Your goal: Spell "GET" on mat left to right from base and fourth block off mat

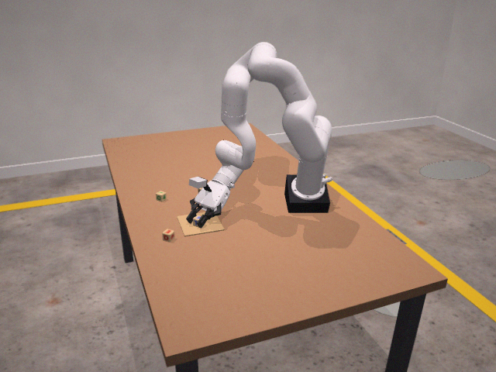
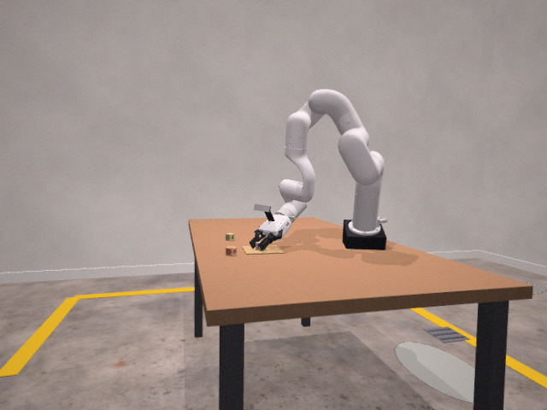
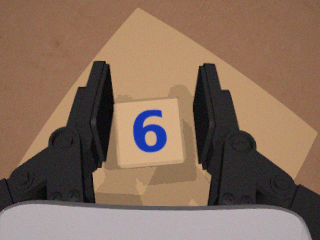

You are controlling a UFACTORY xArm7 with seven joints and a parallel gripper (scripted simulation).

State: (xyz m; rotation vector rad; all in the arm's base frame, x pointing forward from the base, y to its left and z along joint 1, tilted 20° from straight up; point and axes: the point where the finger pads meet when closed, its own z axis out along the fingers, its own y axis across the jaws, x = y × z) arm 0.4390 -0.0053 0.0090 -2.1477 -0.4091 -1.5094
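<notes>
My gripper is now 20 mm past the tan mat, 20 mm to the left of it and 30 mm above it. Round my hand: green-lettered block 70 mm ahead, 250 mm to the right, 20 mm below; black-lettered block 100 mm behind, 240 mm to the right, 20 mm below; red-lettered block 110 mm ahead, 40 mm to the left, 20 mm below.
</notes>
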